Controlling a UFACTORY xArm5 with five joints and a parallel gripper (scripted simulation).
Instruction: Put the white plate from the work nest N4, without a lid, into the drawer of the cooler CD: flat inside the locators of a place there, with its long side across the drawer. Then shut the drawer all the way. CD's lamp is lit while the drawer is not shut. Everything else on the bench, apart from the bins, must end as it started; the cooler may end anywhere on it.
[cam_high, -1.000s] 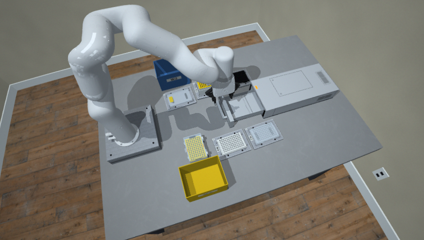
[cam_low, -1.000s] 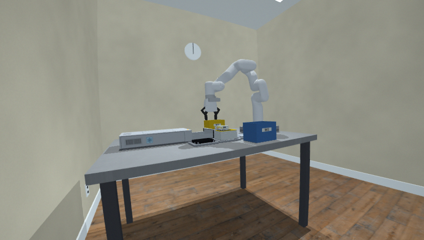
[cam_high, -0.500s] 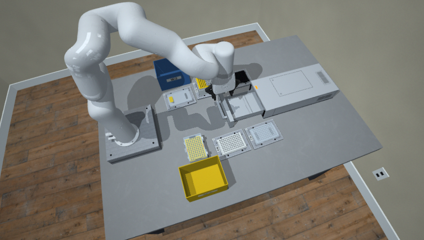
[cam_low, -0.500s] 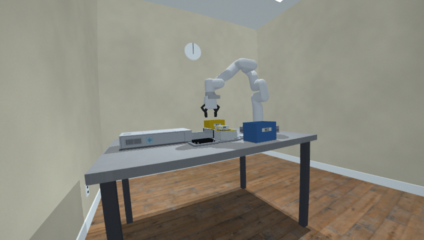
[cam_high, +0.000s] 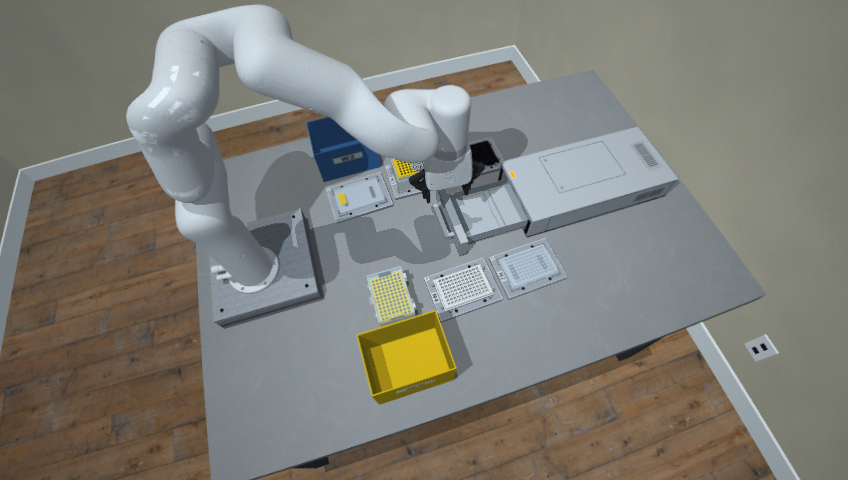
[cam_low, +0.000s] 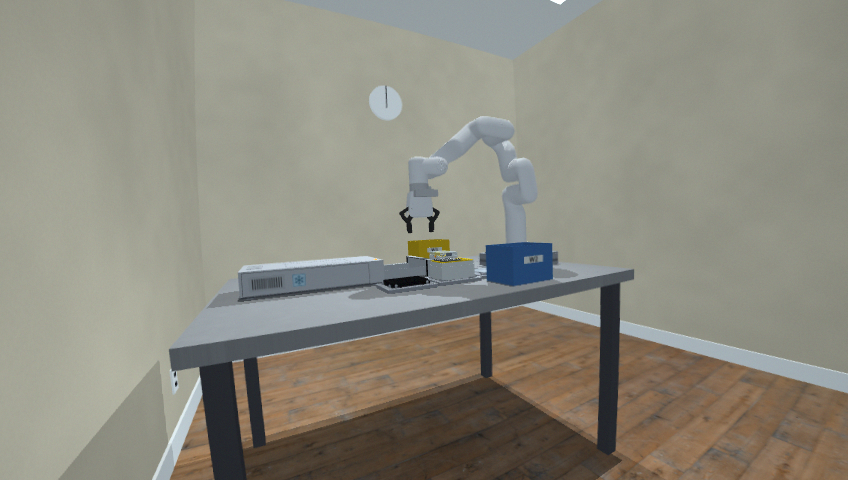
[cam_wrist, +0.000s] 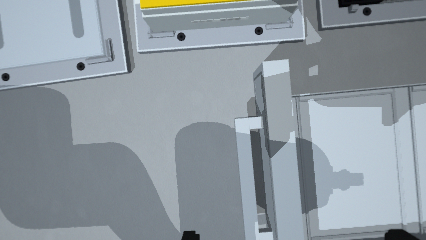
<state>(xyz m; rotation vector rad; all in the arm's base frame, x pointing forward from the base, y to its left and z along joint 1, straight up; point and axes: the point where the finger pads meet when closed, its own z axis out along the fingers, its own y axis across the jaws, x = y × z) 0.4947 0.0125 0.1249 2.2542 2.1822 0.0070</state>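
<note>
The white well plate lies 18 cm to the right of my hand, 16 cm below it and 1 cm behind it. The rest, counted from my hand: drawer (14 cm below, 13 cm ahead, 2 cm to the left); then slotted nest (18 cm to the right, 17 cm below, 1 cm behind); then yellow tip rack (19 cm to the left, 12 cm below, 3 cm behind).
</note>
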